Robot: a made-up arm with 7 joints.
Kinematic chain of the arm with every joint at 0, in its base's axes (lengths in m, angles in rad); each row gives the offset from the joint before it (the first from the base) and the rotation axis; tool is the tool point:
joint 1: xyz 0 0 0 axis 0 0.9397 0.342
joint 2: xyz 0 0 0 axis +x
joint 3: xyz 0 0 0 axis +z
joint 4: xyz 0.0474 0 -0.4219 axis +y
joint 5: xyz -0.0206 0 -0.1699 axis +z
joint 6: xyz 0 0 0 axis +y
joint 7: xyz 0 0 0 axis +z
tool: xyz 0 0 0
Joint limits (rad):
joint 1: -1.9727..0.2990
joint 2: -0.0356..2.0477
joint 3: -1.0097..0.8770
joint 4: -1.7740..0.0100
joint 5: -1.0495..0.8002
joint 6: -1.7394..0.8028
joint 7: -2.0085..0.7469
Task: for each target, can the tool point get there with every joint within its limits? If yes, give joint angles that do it. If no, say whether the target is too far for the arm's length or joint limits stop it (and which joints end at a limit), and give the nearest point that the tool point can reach.
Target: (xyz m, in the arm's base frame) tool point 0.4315 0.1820 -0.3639
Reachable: yes | joints -0.6473 0.4477 -0.1097 -0.4398 0.0130 -0.6423 -0.2279
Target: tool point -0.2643 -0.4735 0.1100
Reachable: no: joint limits stop it (at a limit: joint 1, joint 2, joint 4) | nearest point 0.2357 -0.3766 0.1280 | short by 0.510 m
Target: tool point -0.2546 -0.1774 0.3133
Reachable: no: joint limits stop it (at a limit: joint 2, joint 3, joint 4) | nearest point -0.1509 0.2880 0.3287 | short by 0.477 m
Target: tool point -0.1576 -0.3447 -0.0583
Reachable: no: joint limits stop it (at a limit: joint 1, joint 2, joint 3, joint 4) | nearest point 0.2388 -0.3823 0.1030 | short by 0.430 m
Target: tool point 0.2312 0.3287 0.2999
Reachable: yes | joints -1.5267 1.1634 0.5890 -1.5110 -0.0684 -0.9701 -0.3765
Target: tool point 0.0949 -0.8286 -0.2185
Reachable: no: too far | nearest point 0.2652 -0.3851 0.0920 | short by 0.568 m
